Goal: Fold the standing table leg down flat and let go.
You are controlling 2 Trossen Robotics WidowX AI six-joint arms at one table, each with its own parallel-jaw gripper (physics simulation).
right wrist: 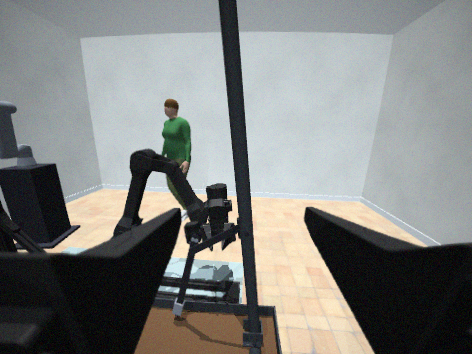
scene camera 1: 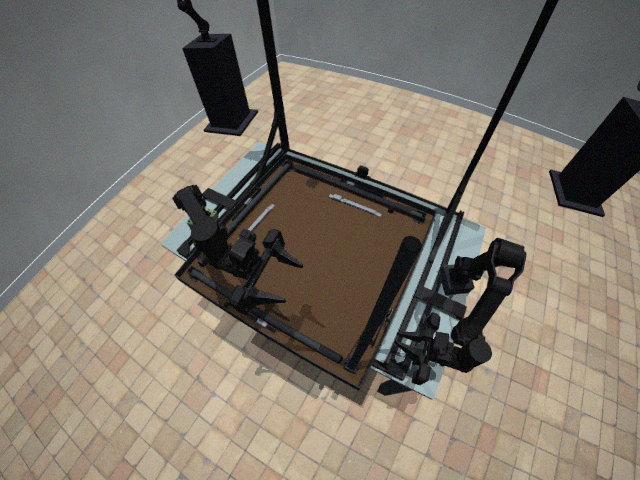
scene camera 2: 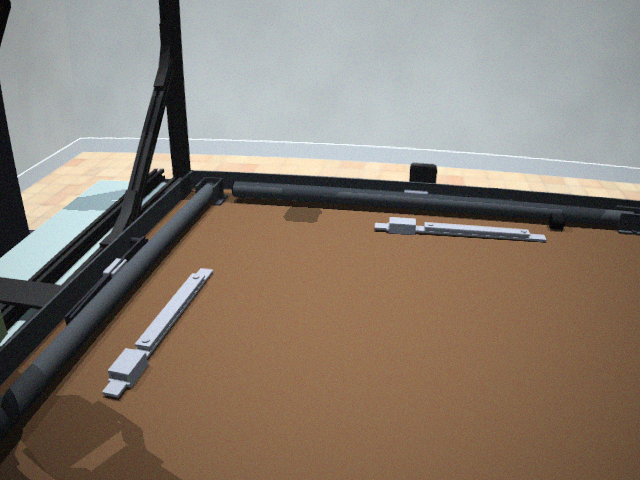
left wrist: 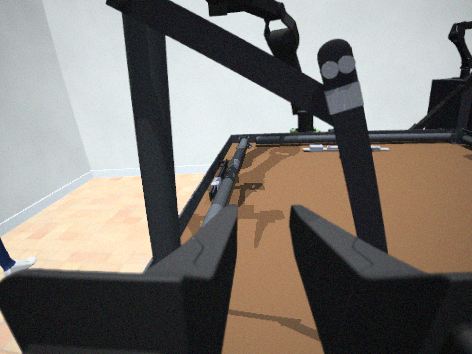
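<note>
The standing table leg [scene camera 1: 383, 294] [left wrist: 152, 145] [right wrist: 236, 125] rises steeply from the table's front-right corner in scene camera 1 and leans slightly left in the right wrist view. Its bent brace [left wrist: 250, 62] [right wrist: 186, 275] joins it to the brown tabletop [scene camera 1: 330, 273] [scene camera 2: 392, 361]. My left gripper [scene camera 1: 397, 350] [left wrist: 263, 214] [right wrist: 216, 249] is partly open and empty, outside the table's right edge, with the leg and brace ahead of it, apart from its fingertips. My right gripper [scene camera 1: 293, 283] is wide open and empty above the front left of the tabletop. Neither gripper shows in scene camera 2.
Folded legs [scene camera 1: 268, 320] [scene camera 2: 361, 197] lie along the front, left and back edges. Silver folded braces [scene camera 1: 356, 205] [scene camera 2: 170, 312] lie on the tabletop. Two tall black posts [scene camera 1: 271, 72] [scene camera 1: 496, 118] rise at the back corners. A person in green [right wrist: 176, 140] stands beyond the left arm.
</note>
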